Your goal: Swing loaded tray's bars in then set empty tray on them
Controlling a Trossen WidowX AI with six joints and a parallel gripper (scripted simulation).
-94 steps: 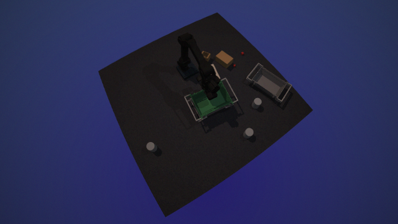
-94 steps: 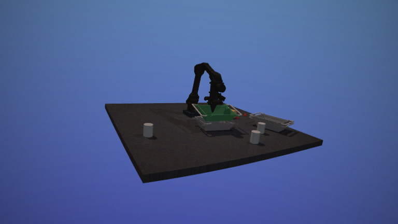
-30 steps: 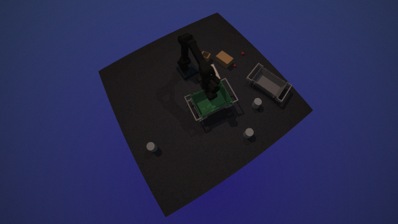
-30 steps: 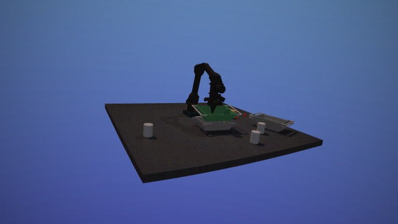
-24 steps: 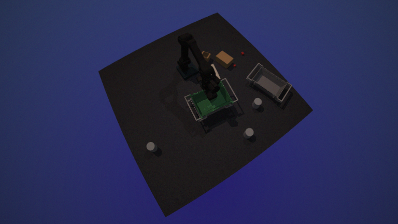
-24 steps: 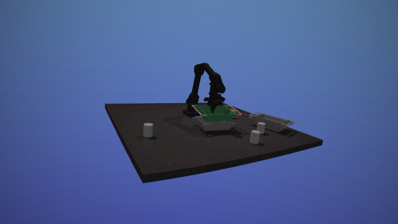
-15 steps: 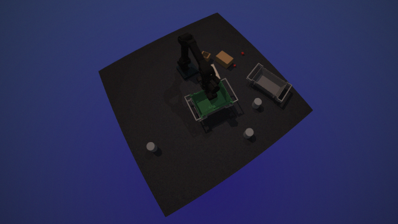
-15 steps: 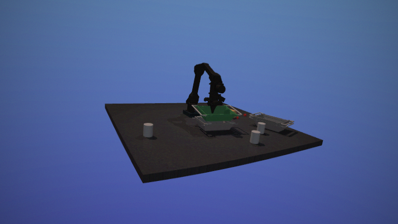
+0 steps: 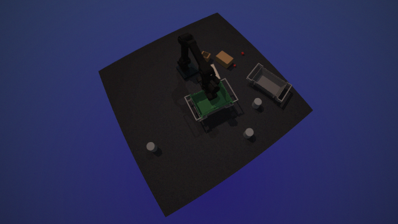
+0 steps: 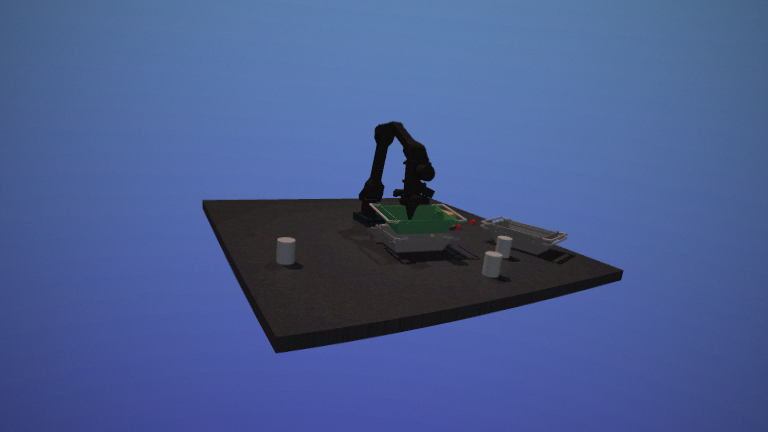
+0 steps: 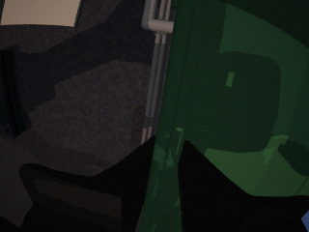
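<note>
My gripper tip is now 6 cm short of the green tray, 2 cm to the left of it and 3 cm below it. From my gripper tip the other things lie so: beige sheet 14 cm behind, 18 cm to the left, 9 cm below.
</note>
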